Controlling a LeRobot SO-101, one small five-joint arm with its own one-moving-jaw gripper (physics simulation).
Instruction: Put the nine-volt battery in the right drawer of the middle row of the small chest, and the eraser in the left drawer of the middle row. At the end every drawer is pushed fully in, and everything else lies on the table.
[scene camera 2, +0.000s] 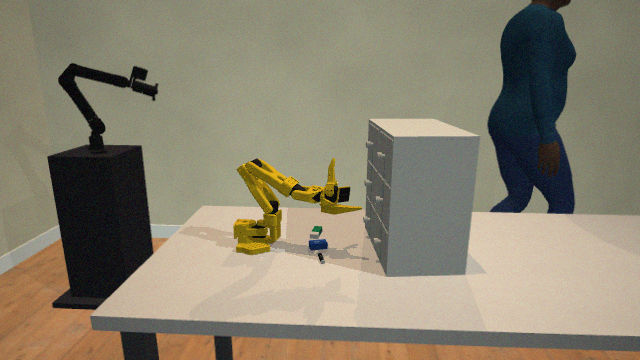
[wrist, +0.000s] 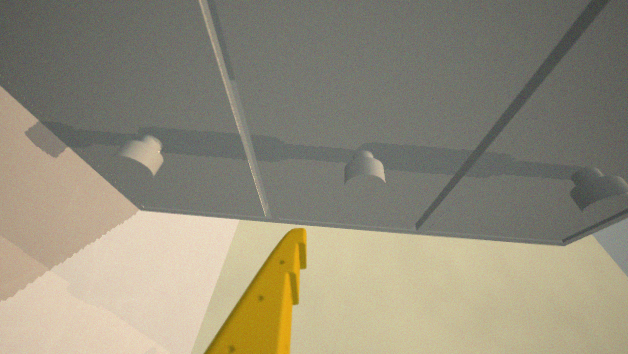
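Seen in the pictures: hand at its tool point: (scene camera 2: 360, 207) (wrist: 306, 242); arm's base at its link origin: (scene camera 2: 262, 246).
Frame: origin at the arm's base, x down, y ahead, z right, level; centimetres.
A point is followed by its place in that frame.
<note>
The small chest (scene camera 2: 430, 205) (wrist: 310, 70) stands to the right of the arm, its drawers appearing shut. The middle row's left knob (scene camera 2: 368, 183) (wrist: 365, 167) is at the centre of the wrist view; the right knob (scene camera 2: 379, 199) @(x -16.7, y 30.3, z 7.8 cm) shows in the scene view. My gripper (scene camera 2: 347, 184) is fully open and empty, raised before the chest front; in the wrist view its fixed jaw (wrist: 277, 300) @(x -13.6, y 23.8, z 4.8 cm) shows below the knobs. A green-and-white block (scene camera 2: 316, 231) @(x -1.2, y 14.1, z -8.9 cm), a blue piece (scene camera 2: 318, 244) @(x -1.5, y 15.3, z 0.9 cm) and a small dark piece (scene camera 2: 321, 258) @(x -1.0, y 16.5, z 8.2 cm) lie on the table. I cannot tell which are the battery and eraser.
The table (scene camera 2: 240, 305) @(x 0.0, y 1.1, z 28.8 cm) carries the yellow arm (scene camera 2: 272, 200) @(x -12.9, y 2.9, z -1.0 cm) and the chest. Neighbouring knobs (wrist: 142, 155) @(x -6.1, y 29.6, z 6.5 cm) (wrist: 597, 187) @(x -26.3, y 29.8, z 6.5 cm) stick out on both sides of the central knob in the wrist view. A black arm on a dark pedestal (scene camera 2: 95, 220) and a person (scene camera 2: 535, 100) are beyond the table.
</note>
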